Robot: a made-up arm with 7 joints. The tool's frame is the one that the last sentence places. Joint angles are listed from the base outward.
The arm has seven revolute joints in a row. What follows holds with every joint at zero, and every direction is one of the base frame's. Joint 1 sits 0.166 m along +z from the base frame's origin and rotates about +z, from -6.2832 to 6.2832 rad. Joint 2 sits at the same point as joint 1 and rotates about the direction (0, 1, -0.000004), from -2.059 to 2.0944 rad. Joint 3 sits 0.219 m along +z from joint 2 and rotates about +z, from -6.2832 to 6.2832 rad. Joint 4 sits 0.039 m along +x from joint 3 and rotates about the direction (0, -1, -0.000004), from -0.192 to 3.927 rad. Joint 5 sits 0.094 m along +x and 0.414 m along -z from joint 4 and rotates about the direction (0, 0.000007, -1), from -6.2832 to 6.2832 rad. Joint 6 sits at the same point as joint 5 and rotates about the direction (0, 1, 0.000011), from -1.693 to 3.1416 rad. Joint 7 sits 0.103 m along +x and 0.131 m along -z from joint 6 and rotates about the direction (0, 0.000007, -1), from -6.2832 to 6.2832 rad. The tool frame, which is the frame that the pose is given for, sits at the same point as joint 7; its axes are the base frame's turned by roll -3.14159, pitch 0 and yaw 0 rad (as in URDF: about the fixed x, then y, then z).
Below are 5 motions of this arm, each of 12 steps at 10 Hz.
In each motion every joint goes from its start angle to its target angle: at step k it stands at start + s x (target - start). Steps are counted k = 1, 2, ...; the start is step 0. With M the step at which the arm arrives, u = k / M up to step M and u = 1 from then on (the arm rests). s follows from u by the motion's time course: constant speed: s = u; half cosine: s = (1 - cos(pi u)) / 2; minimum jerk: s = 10 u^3 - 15 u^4 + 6 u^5.
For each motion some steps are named. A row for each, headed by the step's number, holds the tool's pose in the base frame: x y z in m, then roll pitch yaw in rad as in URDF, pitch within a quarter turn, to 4 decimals.
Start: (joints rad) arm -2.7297 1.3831 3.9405 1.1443 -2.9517 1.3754 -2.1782
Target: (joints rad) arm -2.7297 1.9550 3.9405 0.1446 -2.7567 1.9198 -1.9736
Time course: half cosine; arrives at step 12
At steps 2, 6, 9, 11, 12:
2: -0.2397 0.3537 0.6234 0.8072 -0.2574 -1.3196
6: -0.1296 0.3238 0.5631 0.8599 -0.2129 -1.4040
9: -0.0382 0.2587 0.5227 0.9160 -0.1311 -1.4869
11: -0.0071 0.2271 0.5079 0.9389 -0.0924 -1.5193
12: -0.0031 0.2227 0.5059 0.9419 -0.0870 -1.5236

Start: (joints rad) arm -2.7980 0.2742 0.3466 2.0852 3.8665 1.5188 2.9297
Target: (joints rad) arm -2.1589 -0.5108 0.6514 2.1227 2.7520 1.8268 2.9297
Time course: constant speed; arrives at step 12
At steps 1, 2, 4, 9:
1: -0.4515 -0.2678 0.7183 -0.7435 0.1609 0.5914
2: -0.3859 -0.2831 0.7601 -0.6567 0.2623 0.6408
4: -0.2445 -0.2903 0.8287 -0.4812 0.4750 0.7584
9: 0.1102 -0.1703 0.8961 0.1242 1.0192 1.2855

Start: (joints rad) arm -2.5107 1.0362 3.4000 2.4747 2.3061 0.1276 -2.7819
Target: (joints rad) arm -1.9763 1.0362 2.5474 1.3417 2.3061 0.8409 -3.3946
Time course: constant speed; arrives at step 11
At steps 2, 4, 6, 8, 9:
2: -0.2279 -0.2076 0.8648 0.0502 0.4324 -2.9375
4: -0.0969 -0.1943 0.8854 0.0483 0.3215 -3.0321
6: 0.0420 -0.1689 0.8774 0.0750 0.2094 -3.0870
8: 0.1773 -0.1285 0.8383 0.1175 0.1004 -3.1095
9: 0.2396 -0.1023 0.8073 0.1410 0.0473 -3.1104

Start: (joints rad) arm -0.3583 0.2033 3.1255 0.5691 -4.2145 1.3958 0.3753
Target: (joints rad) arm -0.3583 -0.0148 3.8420 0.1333 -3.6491 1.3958 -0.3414
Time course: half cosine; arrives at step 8
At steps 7, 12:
7: -0.2729 -0.1491 -0.1202 -1.6974 1.1844 2.2892
12: -0.2604 -0.1530 -0.1259 -1.7358 1.1736 2.2614

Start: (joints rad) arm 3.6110 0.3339 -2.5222 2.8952 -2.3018 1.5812 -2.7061
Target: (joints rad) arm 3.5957 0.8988 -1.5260 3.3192 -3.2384 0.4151 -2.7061
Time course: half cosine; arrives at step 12
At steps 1, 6, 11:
1: -0.1540 -0.1743 0.9019 1.3456 0.9557 0.1375
6: -0.3878 -0.2888 0.8034 1.0838 0.4111 -0.1784
11: -0.4890 -0.3654 0.6606 1.0421 0.0368 -0.4196

